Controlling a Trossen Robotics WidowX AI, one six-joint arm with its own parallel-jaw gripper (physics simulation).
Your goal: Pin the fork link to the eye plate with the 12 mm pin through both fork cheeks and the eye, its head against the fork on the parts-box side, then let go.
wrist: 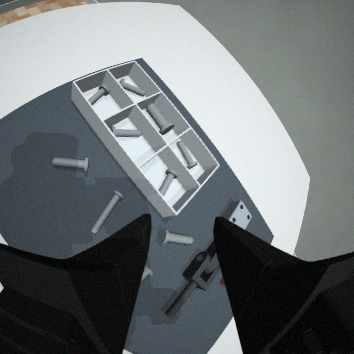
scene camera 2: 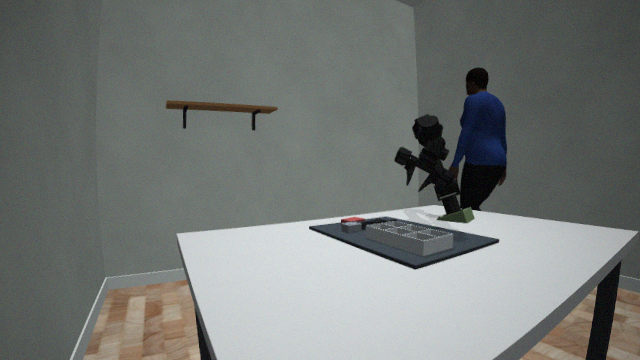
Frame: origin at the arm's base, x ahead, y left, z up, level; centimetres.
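Seen in the pictures: gripper, fingertip midpoint: (wrist: 182,222) (scene camera 2: 413,187); arm's base, origin of the base link: (scene camera 2: 453,212).
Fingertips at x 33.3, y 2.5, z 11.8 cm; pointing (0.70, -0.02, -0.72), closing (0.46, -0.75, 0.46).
Pixels of each thing's middle, then the offset from my fingertips to it.
- dark fork link, body centre: (wrist: 190,286) dx -1.6, dy -12.1, dz -12.1 cm
- eye plate, body centre: (wrist: 235,218) (scene camera 2: 351,227) dx +11.6, dy -14.4, dz -12.1 cm
- thick headed pin, body centre: (wrist: 177,237) dx +3.0, dy -6.6, dz -12.5 cm
- grey parts box, body centre: (wrist: 145,129) (scene camera 2: 406,236) dx +11.5, dy +5.8, dz -11.6 cm
- red block, body centre: (wrist: 239,270) (scene camera 2: 353,221) dx +4.7, dy -20.3, dz -12.3 cm
My gripper (scene camera 2: 414,187) (wrist: 182,222) is partly open and empty, high above the mat. In the wrist view, the dark fork link (wrist: 202,272) lies lower right of centre, beside the right finger. An eye plate (wrist: 241,214), a pale block with dark holes, stands beyond that finger, which hides part of the joint; I cannot tell whether the eye is between the cheeks. No pin shows through the visible part of the fork. A thick headed pin (wrist: 175,237) lies on the mat between fork and parts box. Other pins (wrist: 70,163) (wrist: 107,212) lie to the left.
The grey parts box (scene camera 2: 395,244) (wrist: 150,192) has six compartments, with pins inside. It stands on the dark mat (scene camera 2: 465,250) (wrist: 50,115). A red block (scene camera 2: 353,220) (wrist: 223,281) is near the fork. A green wedge (scene camera 2: 465,216) is at the arm's base. A person (scene camera 2: 485,130) stands behind the table.
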